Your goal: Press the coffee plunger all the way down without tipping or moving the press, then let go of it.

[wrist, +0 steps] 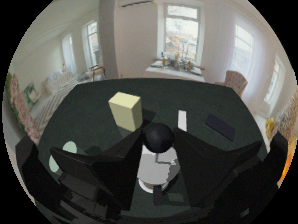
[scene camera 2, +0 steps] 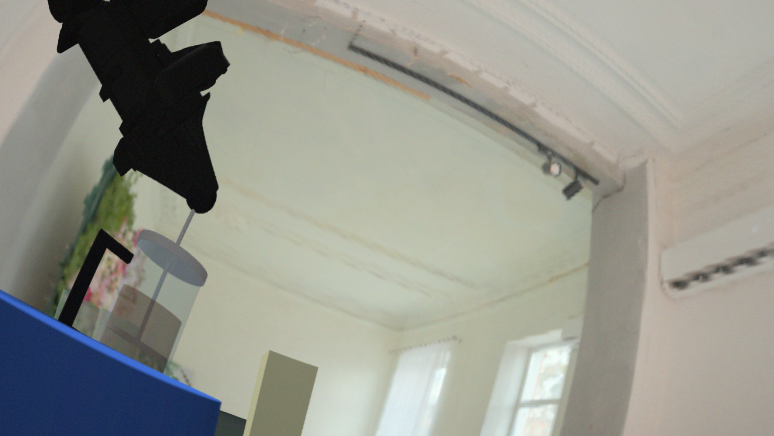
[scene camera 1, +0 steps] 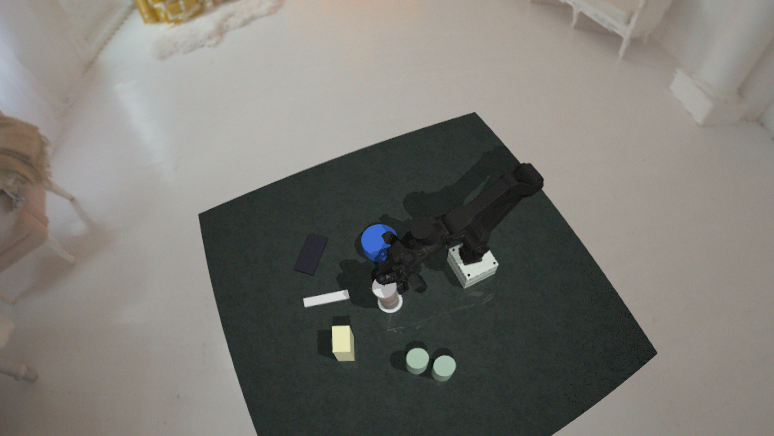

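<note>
In scene camera 2 you'd see my gripper (scene camera 2: 207, 197), a coffee press (scene camera 2: 148, 313) and a blue cylinder (scene camera 2: 61, 374). Scene camera 1 shows a pale yellow block (scene camera 1: 343, 340) and a dark flat slab (scene camera 1: 314, 245), and it shows the press (scene camera 1: 390, 300), the cylinder (scene camera 1: 374, 247) and my gripper (scene camera 1: 379, 279) too. As for the wrist view, there's the press (wrist: 159, 164) and my gripper (wrist: 158, 131). The wrist view does not show the cylinder, hidden by my gripper.
</note>
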